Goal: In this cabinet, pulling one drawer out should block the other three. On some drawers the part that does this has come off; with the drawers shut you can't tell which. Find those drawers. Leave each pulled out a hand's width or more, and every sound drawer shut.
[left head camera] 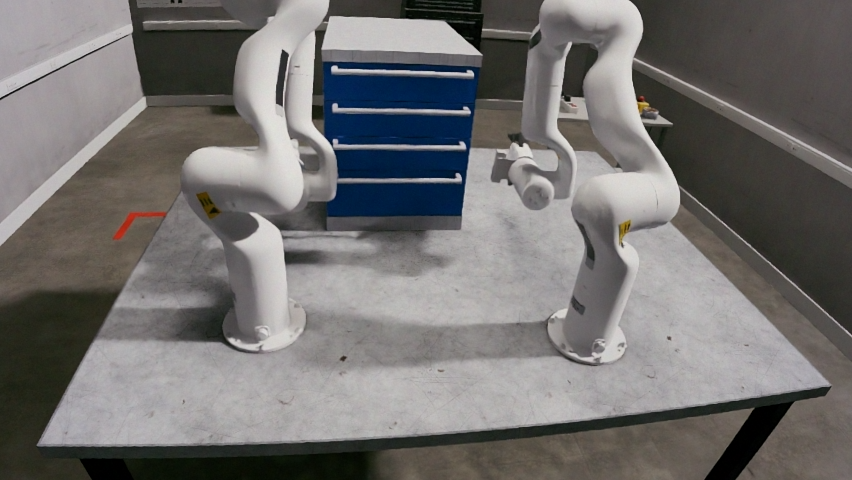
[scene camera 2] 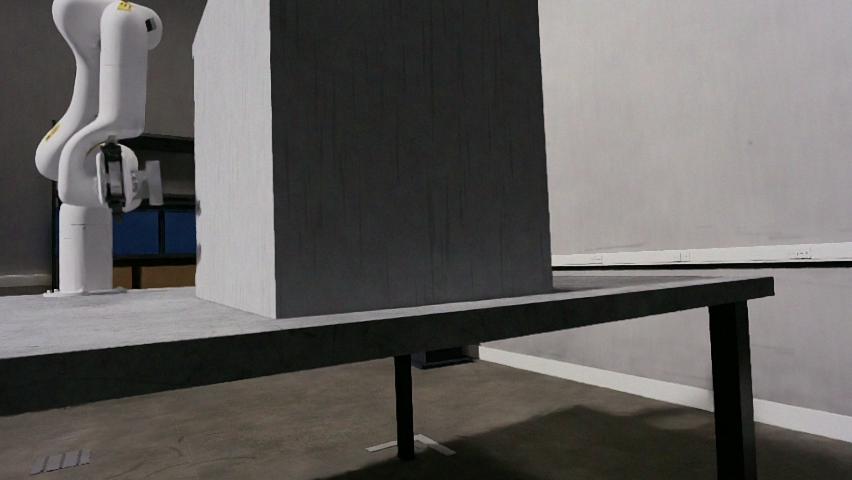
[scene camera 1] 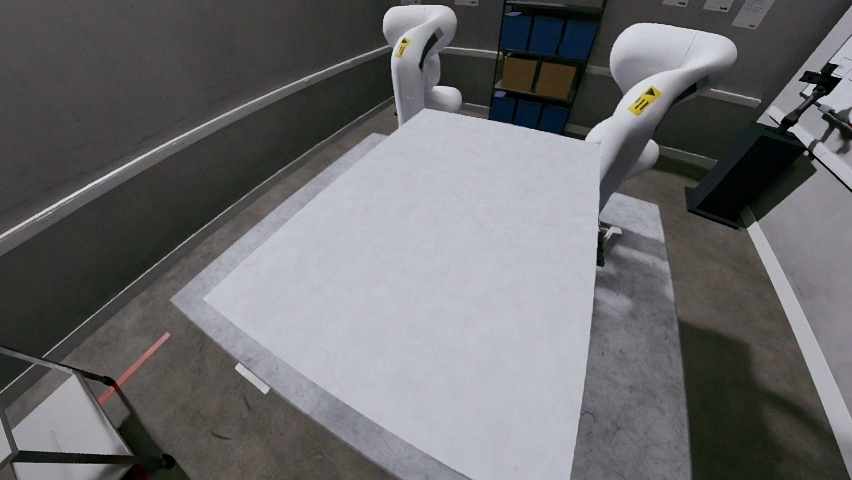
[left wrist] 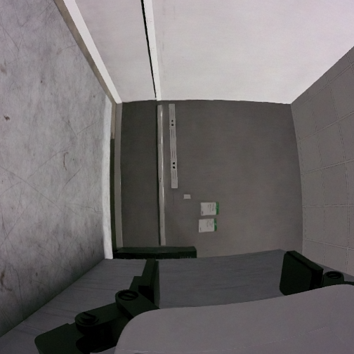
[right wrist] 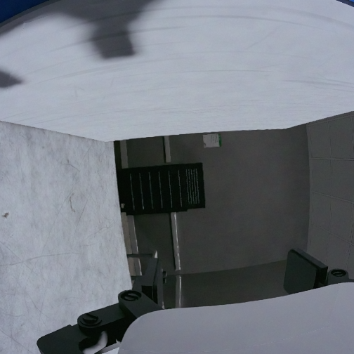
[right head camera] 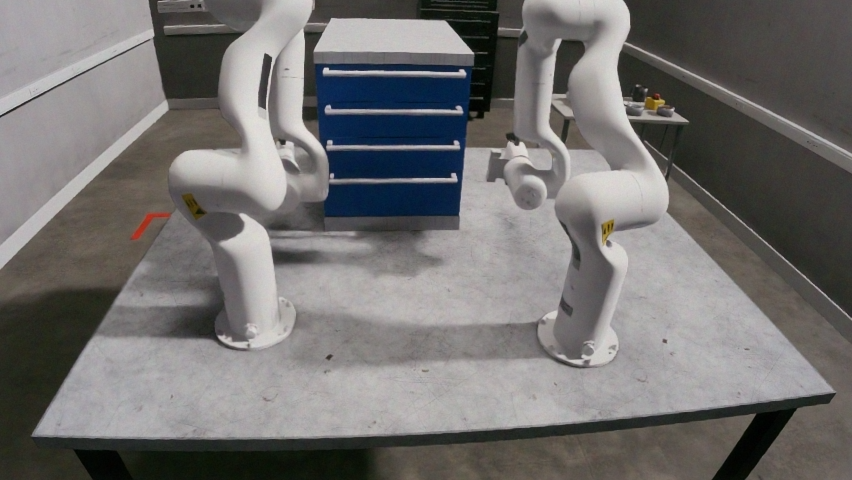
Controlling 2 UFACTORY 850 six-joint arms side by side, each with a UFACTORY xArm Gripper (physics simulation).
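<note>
The grey cabinet (left head camera: 402, 41) (right head camera: 393, 41) (scene camera 1: 447, 238) (scene camera 2: 411, 149) (left wrist: 82, 302) (right wrist: 200, 90) stands on the table. Its four blue drawers look shut: top drawer (left head camera: 399, 89) (right head camera: 393, 89), second drawer (left head camera: 399, 126) (right head camera: 393, 126), third drawer (left head camera: 398, 159) (right head camera: 393, 160), bottom drawer (left head camera: 396, 199) (right head camera: 393, 199). Each has a long white bar handle. My left gripper (left wrist: 223, 277) is open beside the cabinet's left side; in the head camera views its arm mostly hides it. My right gripper (right wrist: 227, 275) (scene camera 2: 114, 181) is open, right of the cabinet and apart from it. Neither holds a handle.
The cabinet and both arm bases stand on the grey table (left head camera: 441, 405) (right head camera: 429, 405). The left forearm overlaps the lower left drawer fronts in the left head camera. A side table (right head camera: 670, 118) with small items stands behind the right arm. A black cabinet (right wrist: 162, 187) stands by the wall.
</note>
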